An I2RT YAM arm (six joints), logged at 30 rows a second.
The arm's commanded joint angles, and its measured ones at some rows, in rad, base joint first. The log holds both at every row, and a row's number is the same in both.
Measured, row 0:
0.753, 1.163, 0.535, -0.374, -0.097, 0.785
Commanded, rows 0 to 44:
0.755, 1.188, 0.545, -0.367, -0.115, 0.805
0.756, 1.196, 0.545, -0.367, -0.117, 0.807
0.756, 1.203, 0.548, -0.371, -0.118, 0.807
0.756, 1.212, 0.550, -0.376, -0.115, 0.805
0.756, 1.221, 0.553, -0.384, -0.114, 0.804
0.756, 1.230, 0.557, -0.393, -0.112, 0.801
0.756, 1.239, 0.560, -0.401, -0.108, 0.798
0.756, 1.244, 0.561, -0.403, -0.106, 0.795
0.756, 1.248, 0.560, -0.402, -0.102, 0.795
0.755, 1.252, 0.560, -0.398, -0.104, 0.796
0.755, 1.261, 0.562, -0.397, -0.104, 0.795
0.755, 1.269, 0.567, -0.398, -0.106, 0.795
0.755, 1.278, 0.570, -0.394, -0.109, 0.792
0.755, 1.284, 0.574, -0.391, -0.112, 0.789
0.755, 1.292, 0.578, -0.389, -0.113, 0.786
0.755, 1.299, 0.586, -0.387, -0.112, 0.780
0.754, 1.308, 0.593, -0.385, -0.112, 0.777
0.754, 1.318, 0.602, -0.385, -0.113, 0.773
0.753, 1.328, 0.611, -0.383, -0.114, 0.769
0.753, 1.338, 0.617, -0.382, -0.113, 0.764
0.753, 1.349, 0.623, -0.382, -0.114, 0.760
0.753, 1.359, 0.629, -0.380, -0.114, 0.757
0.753, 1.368, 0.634, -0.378, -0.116, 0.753
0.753, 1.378, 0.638, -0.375, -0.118, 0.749
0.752, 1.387, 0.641, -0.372, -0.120, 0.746
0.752, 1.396, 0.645, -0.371, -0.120, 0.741
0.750, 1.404, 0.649, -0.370, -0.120, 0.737
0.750, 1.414, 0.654, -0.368, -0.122, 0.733
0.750, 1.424, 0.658, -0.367, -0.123, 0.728
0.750, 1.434, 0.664, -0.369, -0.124, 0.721
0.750, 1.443, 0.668, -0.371, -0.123, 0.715
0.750, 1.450, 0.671, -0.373, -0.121, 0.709
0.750, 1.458, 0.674, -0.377, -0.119, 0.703
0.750, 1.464, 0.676, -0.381, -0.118, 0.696
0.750, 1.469, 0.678, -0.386, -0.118, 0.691
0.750, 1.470, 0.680, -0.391, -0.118, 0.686
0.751, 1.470, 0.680, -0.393, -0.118, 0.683
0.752, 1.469, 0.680, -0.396, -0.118, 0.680
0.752, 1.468, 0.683, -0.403, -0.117, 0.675
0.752, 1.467, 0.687, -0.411, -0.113, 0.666
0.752, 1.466, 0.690, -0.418, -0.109, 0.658
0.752, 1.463, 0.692, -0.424, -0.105, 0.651
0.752, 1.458, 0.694, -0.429, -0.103, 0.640
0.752, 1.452, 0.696, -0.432, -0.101, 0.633
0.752, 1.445, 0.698, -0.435, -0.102, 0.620
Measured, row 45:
0.751, 1.456, 0.690, -0.387, -0.121, 0.659
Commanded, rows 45 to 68:
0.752, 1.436, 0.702, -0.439, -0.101, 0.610
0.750, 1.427, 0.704, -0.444, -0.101, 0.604
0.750, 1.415, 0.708, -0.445, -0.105, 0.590
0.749, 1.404, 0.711, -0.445, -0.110, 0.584
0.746, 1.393, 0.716, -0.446, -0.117, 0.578
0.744, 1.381, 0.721, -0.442, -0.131, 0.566
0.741, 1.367, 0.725, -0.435, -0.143, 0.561
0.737, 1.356, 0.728, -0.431, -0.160, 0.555
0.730, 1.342, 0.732, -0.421, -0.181, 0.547
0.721, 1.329, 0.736, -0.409, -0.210, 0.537
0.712, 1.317, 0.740, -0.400, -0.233, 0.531
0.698, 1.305, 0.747, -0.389, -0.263, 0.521
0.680, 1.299, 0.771, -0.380, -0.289, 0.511
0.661, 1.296, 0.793, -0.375, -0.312, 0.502
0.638, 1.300, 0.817, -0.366, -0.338, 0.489
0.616, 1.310, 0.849, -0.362, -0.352, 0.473
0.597, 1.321, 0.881, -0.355, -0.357, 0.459
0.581, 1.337, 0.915, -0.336, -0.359, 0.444
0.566, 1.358, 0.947, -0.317, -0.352, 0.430
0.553, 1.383, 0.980, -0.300, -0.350, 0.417
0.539, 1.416, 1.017, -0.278, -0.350, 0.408
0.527, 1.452, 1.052, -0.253, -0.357, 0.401
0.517, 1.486, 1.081, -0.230, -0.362, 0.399
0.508, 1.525, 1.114, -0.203, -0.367, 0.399
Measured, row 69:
0.524, 1.466, 1.061, -0.299, -0.337, 0.436
